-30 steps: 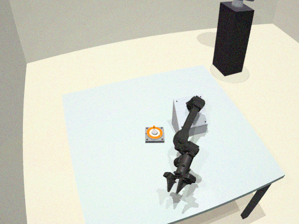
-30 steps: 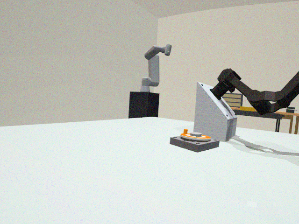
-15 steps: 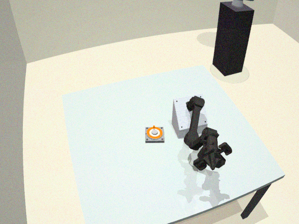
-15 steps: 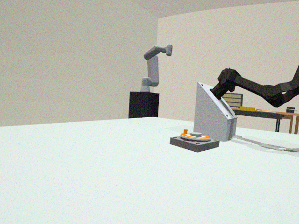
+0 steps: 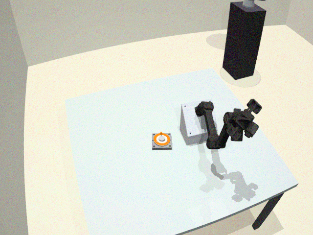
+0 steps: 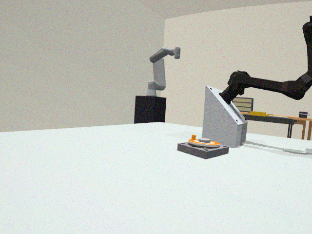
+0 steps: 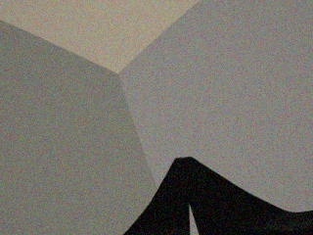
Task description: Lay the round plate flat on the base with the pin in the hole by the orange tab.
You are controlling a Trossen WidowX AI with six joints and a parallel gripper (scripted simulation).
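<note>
Right now the round plate is 13 cm ahead of my gripper tip, 57 cm to the right of it and 62 cm below it. Also, from my gripper tip: base 14 cm ahead, 55 cm to the right, 63 cm below.
</note>
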